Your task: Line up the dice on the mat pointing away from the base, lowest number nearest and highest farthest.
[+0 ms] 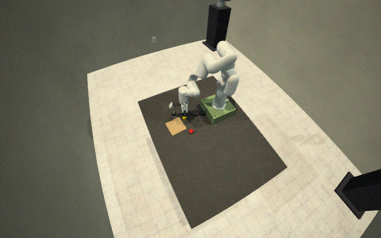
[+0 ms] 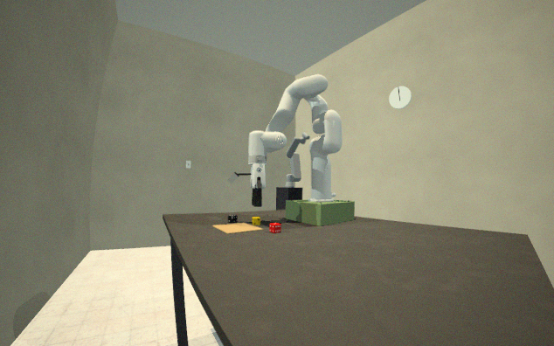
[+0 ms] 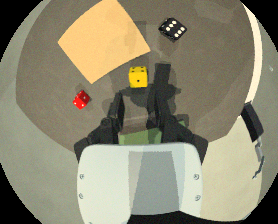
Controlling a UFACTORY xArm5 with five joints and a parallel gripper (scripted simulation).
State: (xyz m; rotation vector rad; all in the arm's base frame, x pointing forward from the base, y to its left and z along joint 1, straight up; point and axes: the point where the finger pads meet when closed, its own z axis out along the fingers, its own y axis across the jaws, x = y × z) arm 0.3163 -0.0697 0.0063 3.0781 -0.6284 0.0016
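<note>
My gripper is now 80 mm above the yellow die. The rest, counted from my hand: black die 60 mm ahead, 90 mm to the right, 80 mm below; tan mat 100 mm ahead, 30 mm to the left, 90 mm below; red die 20 mm ahead, 150 mm to the left, 80 mm below.
</note>
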